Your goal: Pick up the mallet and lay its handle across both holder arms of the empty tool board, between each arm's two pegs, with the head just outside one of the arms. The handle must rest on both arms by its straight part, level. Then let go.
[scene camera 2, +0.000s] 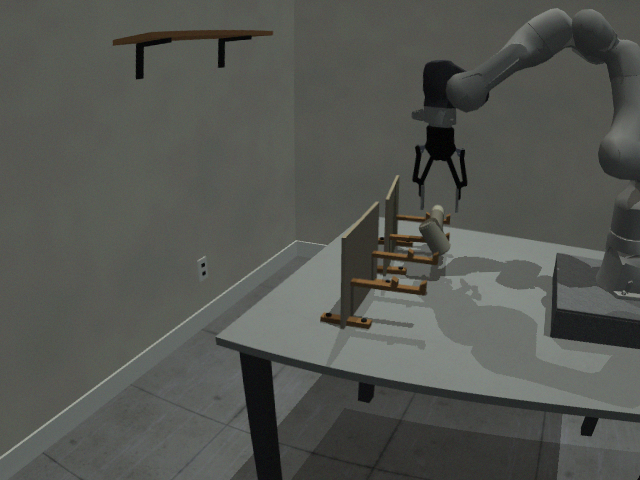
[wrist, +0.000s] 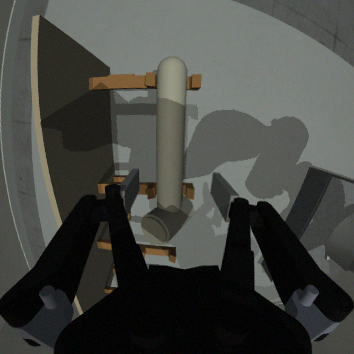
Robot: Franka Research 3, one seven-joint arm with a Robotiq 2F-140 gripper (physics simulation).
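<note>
The mallet, with a pale handle (scene camera 2: 437, 215) (wrist: 171, 140) and a thick cylindrical head (scene camera 2: 435, 238) (wrist: 162, 223), lies across both arms of the rear tool board (scene camera 2: 391, 219) (wrist: 75, 100). In the wrist view the handle crosses the far arm (wrist: 120, 81) and near arm (wrist: 137, 189) between their pegs and looks about level; the head is just outside the near arm. The front tool board (scene camera 2: 360, 258) has two arms (scene camera 2: 392, 254) (scene camera 2: 379, 283) with nothing on them. My gripper (scene camera 2: 439, 203) (wrist: 175, 180) is open and empty, above the mallet, with its fingers apart on either side of the handle in the wrist view.
Both boards stand on the grey table (scene camera 2: 289, 320), with wooden feet (scene camera 2: 345, 320) under the front one. The robot's dark base block (scene camera 2: 589, 322) (wrist: 312, 200) is to the right. A wall shelf (scene camera 2: 206, 35) hangs at the upper left.
</note>
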